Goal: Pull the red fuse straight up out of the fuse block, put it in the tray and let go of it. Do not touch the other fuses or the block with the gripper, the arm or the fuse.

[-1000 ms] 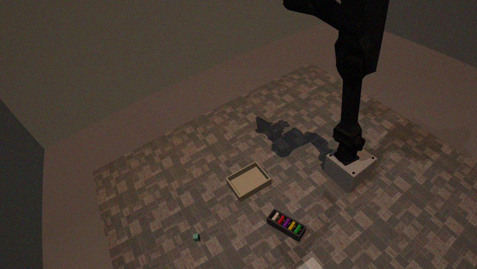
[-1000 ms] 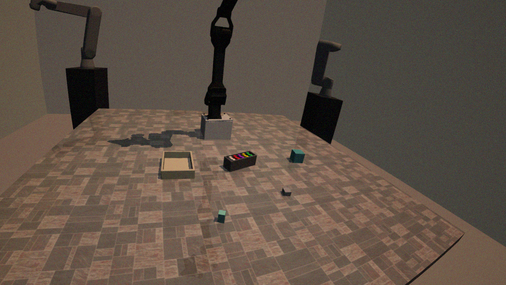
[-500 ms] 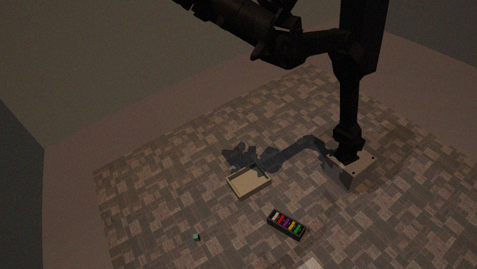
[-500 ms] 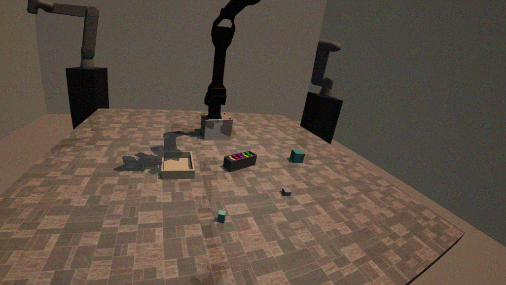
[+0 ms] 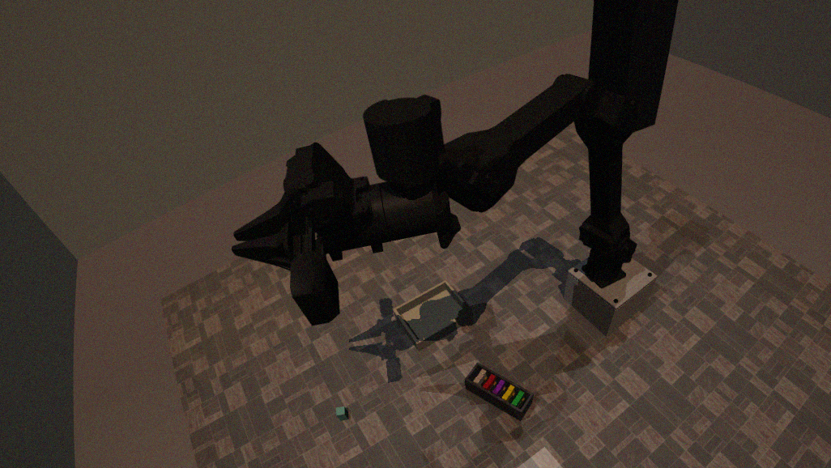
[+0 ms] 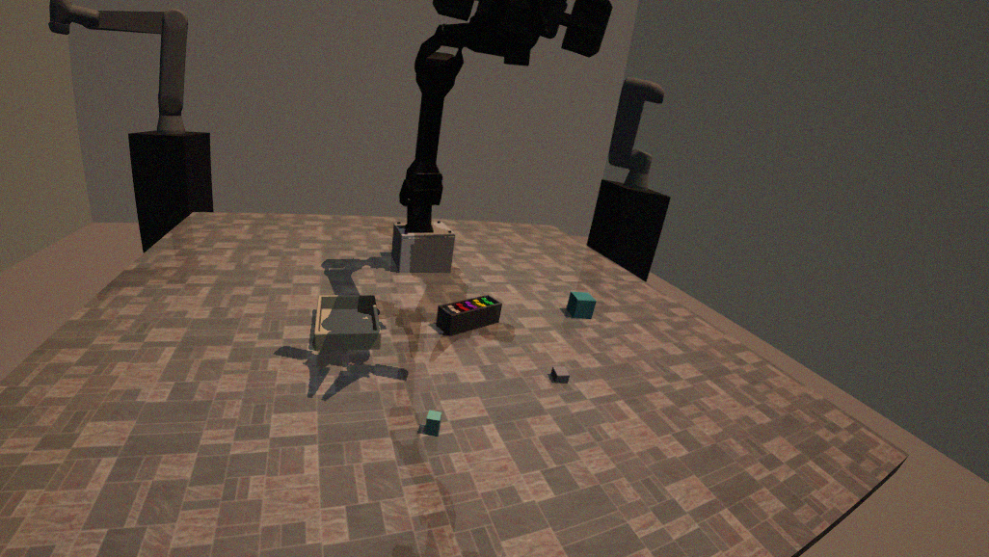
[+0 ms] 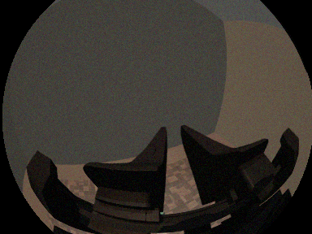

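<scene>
My gripper tip is 46 cm above the red fuse, 25 cm past it and 4 cm to the right of it. From my gripper tip the other things lie so: teal cube: 47 cm below, 32 cm behind, 31 cm to the left; then beige tray: 49 cm below, 23 cm behind, 16 cm to the right.
</scene>
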